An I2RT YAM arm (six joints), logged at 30 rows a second.
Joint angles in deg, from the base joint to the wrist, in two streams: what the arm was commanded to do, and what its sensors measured. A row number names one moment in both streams.
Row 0, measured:
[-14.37, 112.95, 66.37, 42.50, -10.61, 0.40]
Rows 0 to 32, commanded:
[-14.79, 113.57, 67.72, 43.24, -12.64, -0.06]
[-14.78, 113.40, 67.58, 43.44, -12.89, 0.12]
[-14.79, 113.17, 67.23, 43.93, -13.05, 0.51]
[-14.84, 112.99, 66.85, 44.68, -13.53, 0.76]
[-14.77, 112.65, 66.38, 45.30, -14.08, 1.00]
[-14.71, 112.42, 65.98, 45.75, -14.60, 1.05]
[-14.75, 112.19, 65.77, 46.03, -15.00, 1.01]
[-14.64, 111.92, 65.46, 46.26, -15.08, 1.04]
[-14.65, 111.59, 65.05, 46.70, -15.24, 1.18]
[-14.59, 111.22, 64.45, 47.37, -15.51, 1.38]
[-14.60, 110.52, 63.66, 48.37, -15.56, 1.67]
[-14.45, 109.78, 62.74, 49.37, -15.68, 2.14]
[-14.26, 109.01, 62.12, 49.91, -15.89, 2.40]
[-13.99, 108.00, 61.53, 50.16, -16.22, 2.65]
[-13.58, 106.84, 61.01, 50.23, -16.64, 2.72]
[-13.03, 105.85, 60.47, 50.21, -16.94, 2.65]
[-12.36, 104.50, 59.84, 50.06, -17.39, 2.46]
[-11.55, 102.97, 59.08, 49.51, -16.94, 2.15]
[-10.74, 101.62, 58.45, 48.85, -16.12, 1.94]
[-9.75, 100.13, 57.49, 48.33, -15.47, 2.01]
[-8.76, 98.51, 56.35, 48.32, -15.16, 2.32]
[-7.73, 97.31, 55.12, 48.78, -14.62, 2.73]
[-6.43, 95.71, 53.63, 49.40, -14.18, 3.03]
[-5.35, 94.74, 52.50, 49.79, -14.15, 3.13]
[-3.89, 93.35, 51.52, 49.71, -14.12, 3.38]
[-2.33, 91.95, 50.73, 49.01, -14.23, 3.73]
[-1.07, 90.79, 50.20, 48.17, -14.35, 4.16]
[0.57, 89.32, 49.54, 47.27, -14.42, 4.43]
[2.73, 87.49, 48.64, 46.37, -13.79, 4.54]
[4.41, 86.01, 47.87, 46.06, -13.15, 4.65]
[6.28, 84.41, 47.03, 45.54, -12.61, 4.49]
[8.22, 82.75, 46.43, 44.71, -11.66, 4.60]
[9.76, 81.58, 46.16, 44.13, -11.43, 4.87]
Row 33, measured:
[6.61, 86.48, 46.65, 41.93, -13.41, 3.29]
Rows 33 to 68, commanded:
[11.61, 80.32, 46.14, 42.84, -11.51, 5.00]
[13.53, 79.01, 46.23, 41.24, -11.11, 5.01]
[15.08, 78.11, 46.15, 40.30, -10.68, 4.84]
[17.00, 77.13, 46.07, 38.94, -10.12, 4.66]
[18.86, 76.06, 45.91, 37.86, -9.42, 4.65]
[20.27, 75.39, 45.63, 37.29, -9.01, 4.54]
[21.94, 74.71, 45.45, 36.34, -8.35, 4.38]
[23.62, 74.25, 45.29, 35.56, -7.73, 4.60]
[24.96, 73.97, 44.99, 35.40, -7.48, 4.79]
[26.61, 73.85, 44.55, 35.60, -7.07, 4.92]
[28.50, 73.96, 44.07, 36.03, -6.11, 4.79]
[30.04, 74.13, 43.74, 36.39, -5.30, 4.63]
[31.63, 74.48, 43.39, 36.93, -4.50, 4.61]
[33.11, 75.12, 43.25, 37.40, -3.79, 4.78]
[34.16, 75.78, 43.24, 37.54, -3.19, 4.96]
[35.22, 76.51, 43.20, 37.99, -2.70, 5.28]
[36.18, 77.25, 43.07, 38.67, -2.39, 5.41]
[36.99, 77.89, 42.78, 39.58, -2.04, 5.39]
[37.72, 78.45, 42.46, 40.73, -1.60, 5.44]
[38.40, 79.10, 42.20, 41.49, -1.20, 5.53]
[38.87, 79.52, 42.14, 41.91, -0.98, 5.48]
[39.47, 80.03, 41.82, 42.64, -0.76, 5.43]
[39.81, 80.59, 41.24, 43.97, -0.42, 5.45]
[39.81, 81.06, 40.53, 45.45, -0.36, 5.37]
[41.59, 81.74, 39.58, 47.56, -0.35, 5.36]
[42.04, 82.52, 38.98, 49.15, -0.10, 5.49]
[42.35, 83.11, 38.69, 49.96, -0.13, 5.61]
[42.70, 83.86, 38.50, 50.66, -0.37, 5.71]
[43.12, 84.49, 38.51, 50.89, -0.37, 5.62]
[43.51, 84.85, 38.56, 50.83, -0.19, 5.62]
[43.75, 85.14, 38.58, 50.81, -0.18, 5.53]
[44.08, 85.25, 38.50, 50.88, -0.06, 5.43]
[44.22, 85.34, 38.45, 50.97, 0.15, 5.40]
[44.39, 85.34, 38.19, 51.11, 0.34, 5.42]
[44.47, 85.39, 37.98, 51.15, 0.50, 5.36]
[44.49, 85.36, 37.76, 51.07, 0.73, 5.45]
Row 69, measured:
[44.29, 86.26, 37.65, 43.16, -1.17, 4.58]
